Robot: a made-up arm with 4 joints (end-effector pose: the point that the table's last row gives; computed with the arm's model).
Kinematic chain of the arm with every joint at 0, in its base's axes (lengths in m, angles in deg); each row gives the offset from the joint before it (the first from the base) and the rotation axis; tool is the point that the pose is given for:
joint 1: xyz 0 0 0.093 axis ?
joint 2: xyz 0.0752 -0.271 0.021 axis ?
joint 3: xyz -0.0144 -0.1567 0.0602 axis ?
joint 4: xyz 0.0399 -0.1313 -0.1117 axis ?
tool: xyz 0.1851 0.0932 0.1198
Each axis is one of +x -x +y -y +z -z.
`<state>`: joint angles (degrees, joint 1 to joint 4).
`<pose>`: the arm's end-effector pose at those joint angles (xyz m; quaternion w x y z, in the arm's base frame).
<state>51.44 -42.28 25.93 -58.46</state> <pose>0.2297 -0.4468 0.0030 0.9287 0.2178 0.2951 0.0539</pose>
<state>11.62 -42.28 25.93 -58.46</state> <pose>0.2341 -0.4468 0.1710 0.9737 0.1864 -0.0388 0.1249</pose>
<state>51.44 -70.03 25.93 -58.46</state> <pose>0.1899 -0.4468 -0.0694 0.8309 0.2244 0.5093 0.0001</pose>
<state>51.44 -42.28 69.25 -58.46</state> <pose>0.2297 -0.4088 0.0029 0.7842 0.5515 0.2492 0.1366</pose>
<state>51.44 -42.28 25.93 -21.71</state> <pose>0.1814 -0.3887 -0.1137 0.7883 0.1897 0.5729 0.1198</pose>
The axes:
joint 1: +y
joint 2: -y
joint 3: +z
joint 4: +y

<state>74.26 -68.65 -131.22 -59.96</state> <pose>0.1919 -0.4243 -0.0708 0.3094 -0.8927 0.2735 0.1806</pose>
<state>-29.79 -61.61 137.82 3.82</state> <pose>-0.0527 -0.2433 0.2809 0.3426 0.2257 0.1101 0.9053</pose>
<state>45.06 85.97 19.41 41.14</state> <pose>0.3050 -0.3779 0.1501 0.9857 -0.1107 0.0020 0.1272</pose>
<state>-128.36 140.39 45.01 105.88</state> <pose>-0.3273 -0.3807 0.0583 0.1376 0.0487 -0.9135 -0.3796</pose>
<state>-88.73 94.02 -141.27 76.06</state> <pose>0.1656 -0.5236 0.3801 0.1980 0.7290 -0.2660 0.5989</pose>
